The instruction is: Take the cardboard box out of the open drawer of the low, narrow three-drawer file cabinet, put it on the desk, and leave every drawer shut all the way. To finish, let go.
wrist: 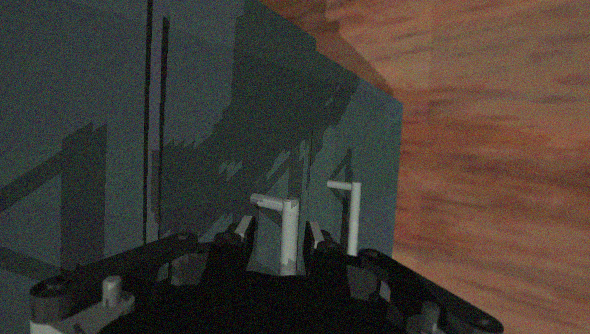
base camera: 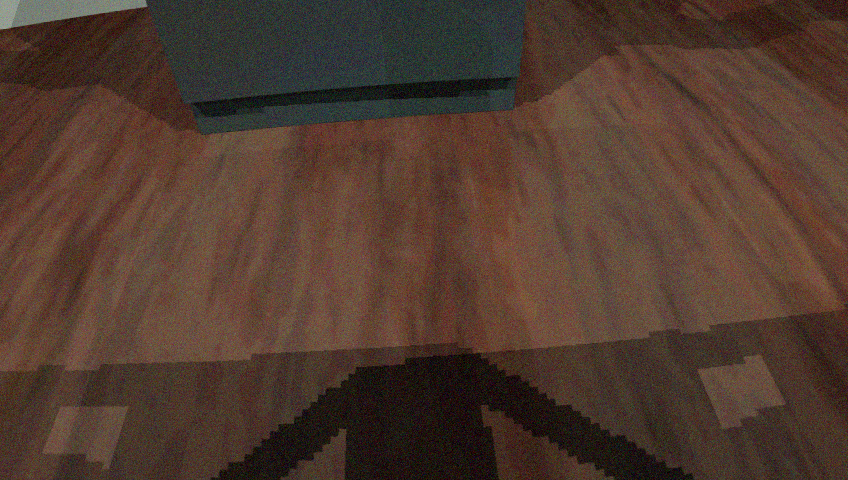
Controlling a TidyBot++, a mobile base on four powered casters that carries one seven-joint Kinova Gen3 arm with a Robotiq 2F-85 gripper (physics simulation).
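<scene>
The blue-grey file cabinet (base camera: 357, 47) (wrist: 200, 75) stands upright at the top of the base view, and its front fills the left and middle of the wrist view. A pale bar handle (wrist: 290, 240) on a drawer front lies between the two fingertips of my gripper (wrist: 279, 233). The gripper is partly open, with small gaps on both sides of the bar. A second pale handle (wrist: 354, 220) is to the right, outside the fingers. Dark seams cross the cabinet front left of the gripper; I cannot tell whether a drawer there stands slightly out. The cardboard box and the desk do not show clearly.
The brown wood floor (base camera: 386, 237) (wrist: 490, 150) lies before the cabinet and shows to the right in the wrist view. Dark shadows fall on the floor near the base and over the cabinet front. A pale surface (base camera: 53, 11) is at the top left of the base view.
</scene>
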